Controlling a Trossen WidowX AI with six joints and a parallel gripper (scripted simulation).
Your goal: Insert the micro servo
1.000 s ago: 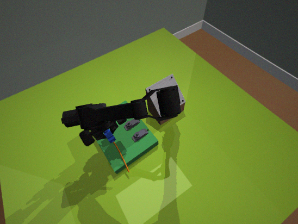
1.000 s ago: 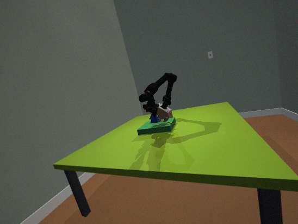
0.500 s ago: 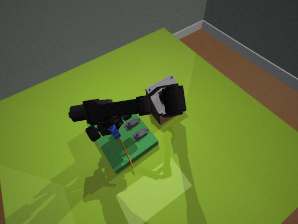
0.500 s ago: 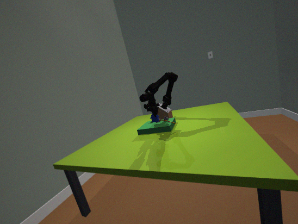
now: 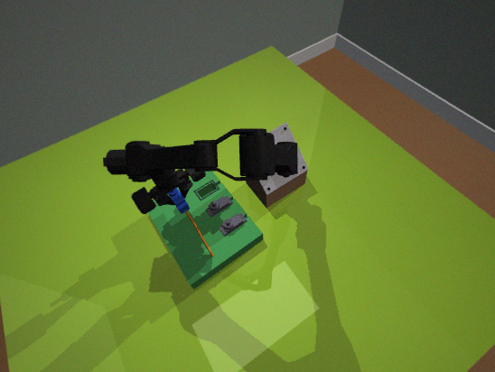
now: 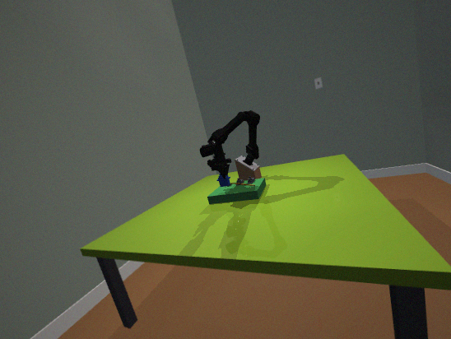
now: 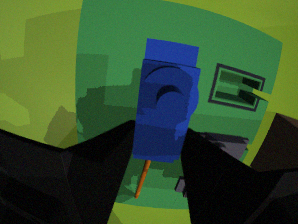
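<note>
Right now the green deck is 100 mm below my gripper tip, 50 mm to the left of it and 10 mm ahead of it.
</note>
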